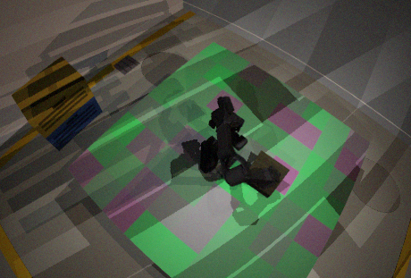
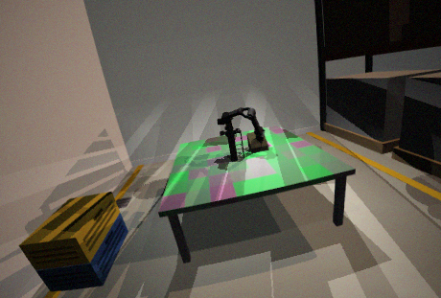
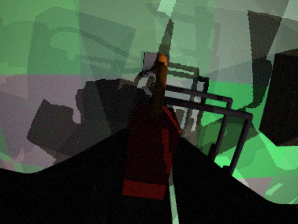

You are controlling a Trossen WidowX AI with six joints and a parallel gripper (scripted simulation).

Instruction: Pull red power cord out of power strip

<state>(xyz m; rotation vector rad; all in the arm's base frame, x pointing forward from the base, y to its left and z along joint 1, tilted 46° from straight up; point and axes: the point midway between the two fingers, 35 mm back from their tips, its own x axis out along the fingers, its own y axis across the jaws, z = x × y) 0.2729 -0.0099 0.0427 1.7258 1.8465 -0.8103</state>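
Right now my gripper tip is 30 mm to the right of the red plug. From my gripper tip the other things lie so: grey square: 140 mm below, 20 mm to the right.
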